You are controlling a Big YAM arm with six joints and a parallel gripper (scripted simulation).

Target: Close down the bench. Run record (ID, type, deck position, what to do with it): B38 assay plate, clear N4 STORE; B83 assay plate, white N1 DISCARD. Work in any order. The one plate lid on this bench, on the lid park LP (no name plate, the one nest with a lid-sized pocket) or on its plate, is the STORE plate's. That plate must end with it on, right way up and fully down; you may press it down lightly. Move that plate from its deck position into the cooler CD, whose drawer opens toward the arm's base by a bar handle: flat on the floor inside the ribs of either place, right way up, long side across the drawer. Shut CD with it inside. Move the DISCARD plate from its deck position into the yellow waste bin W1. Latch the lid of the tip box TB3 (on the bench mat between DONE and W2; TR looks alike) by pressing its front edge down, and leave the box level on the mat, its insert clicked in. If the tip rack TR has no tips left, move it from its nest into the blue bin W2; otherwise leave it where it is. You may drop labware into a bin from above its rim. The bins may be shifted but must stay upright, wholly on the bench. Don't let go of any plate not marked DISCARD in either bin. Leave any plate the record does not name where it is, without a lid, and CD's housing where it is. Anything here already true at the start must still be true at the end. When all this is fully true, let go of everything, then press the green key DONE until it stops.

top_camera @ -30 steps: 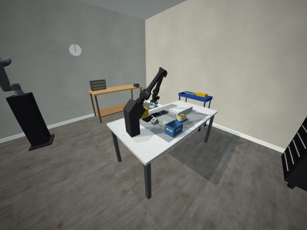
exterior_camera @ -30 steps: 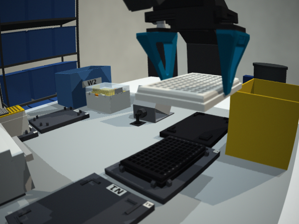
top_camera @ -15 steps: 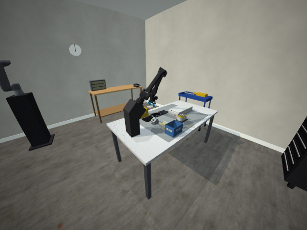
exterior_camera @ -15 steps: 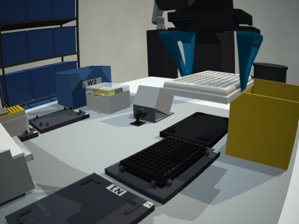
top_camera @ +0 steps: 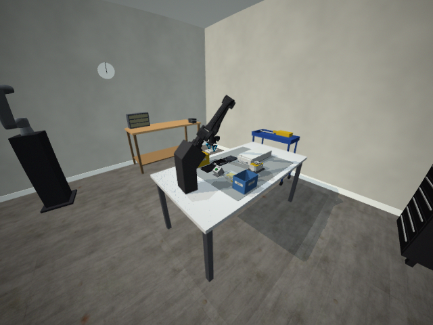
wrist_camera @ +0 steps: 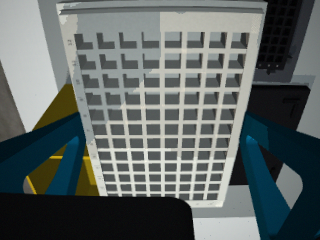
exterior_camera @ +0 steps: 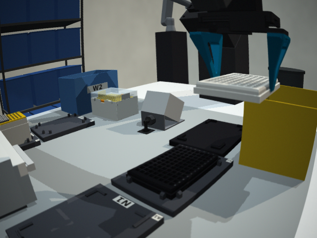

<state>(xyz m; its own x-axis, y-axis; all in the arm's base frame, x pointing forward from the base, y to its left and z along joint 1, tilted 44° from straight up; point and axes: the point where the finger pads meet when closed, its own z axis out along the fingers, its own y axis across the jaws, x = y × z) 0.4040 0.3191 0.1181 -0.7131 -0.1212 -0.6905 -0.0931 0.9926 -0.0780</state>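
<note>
Now: the grey done key housing 280 mm to the right of my hand, 120 mm behind it and 100 mm below it. The rest, counted from my hand: black plate (130 mm below, 80 mm to the right, 50 mm ahead); then yellow bin W1 (140 mm behind, 110 mm below, 30 mm to the left); then white plate (right at my hand).
</note>
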